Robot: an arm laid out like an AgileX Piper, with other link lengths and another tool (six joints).
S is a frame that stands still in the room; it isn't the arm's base.
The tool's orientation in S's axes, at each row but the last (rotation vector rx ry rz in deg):
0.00, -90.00, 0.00
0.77, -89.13, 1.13
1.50, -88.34, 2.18
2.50, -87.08, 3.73
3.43, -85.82, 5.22
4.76, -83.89, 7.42
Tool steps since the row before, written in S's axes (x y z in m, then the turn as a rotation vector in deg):
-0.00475, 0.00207, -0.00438, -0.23, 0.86, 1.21
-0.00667, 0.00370, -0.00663, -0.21, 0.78, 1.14
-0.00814, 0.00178, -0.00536, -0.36, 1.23, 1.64
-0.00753, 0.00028, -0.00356, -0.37, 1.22, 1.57
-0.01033, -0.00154, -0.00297, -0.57, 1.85, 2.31
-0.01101, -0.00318, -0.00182, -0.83, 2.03, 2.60
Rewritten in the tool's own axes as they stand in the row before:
-0.00438, 0.00207, 0.00475, 1.21, 0.86, 0.23
-0.00671, 0.00387, 0.00649, 1.14, 0.78, 0.21
-0.00558, 0.00215, 0.00790, 1.64, 1.23, 0.36
-0.00393, 0.00085, 0.00730, 1.57, 1.22, 0.36
-0.00373, -0.00048, 0.01019, 2.31, 1.86, 0.56
-0.00304, -0.00159, 0.01108, 2.58, 2.07, 0.82

